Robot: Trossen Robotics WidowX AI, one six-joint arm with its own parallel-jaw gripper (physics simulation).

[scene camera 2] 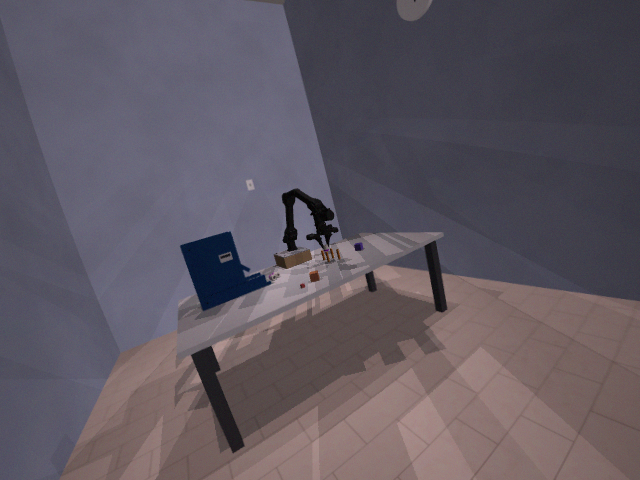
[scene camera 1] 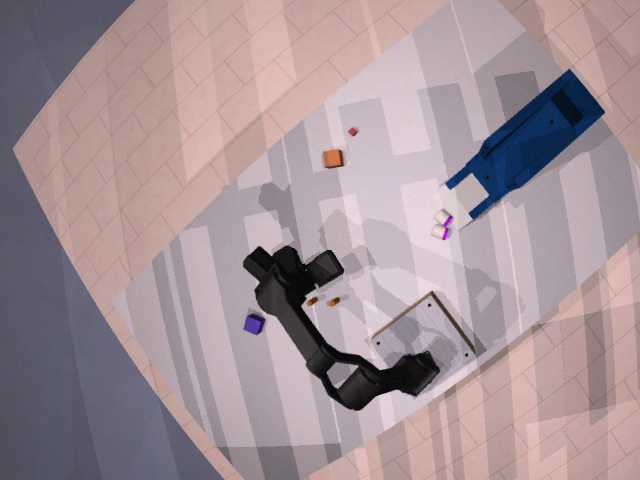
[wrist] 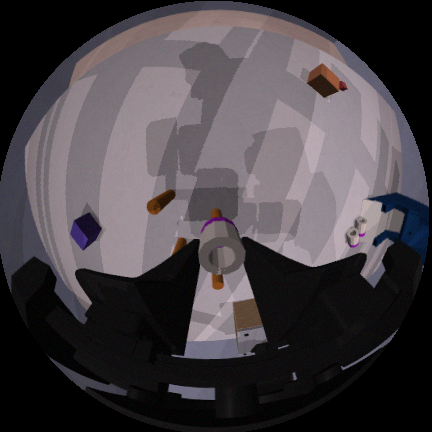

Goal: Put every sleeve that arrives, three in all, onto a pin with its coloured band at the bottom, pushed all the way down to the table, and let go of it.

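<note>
My gripper (wrist: 220, 243) (scene camera 2: 326, 247) is shut on a grey-white sleeve (wrist: 220, 233), above the table. The sleeve's open end faces the wrist camera, and its purple band is at the far, lower end. In the wrist view, one orange pin (wrist: 215, 213) shows just past the band, another pin (wrist: 217, 281) below the sleeve, a third pin (wrist: 161, 201) to the left and a fourth pin (wrist: 179, 246) beside the left finger. Whether the sleeve is over a pin's tip is hidden. Two more purple-banded sleeves, one (scene camera 1: 443, 217) (wrist: 361, 226) and another (scene camera 1: 439, 231) (wrist: 353, 236), are close together by the chute's mouth.
The blue chute (scene camera 1: 527, 149) (scene camera 2: 211, 271) has a white pad (scene camera 1: 471, 194) at its mouth. A wood-sided box (scene camera 1: 403, 316) (scene camera 2: 293, 259) is near the arm's base. An orange block (scene camera 1: 332, 158), a small red cube (scene camera 1: 352, 131) and a purple block (scene camera 1: 253, 324) (wrist: 86, 230) stand on the table.
</note>
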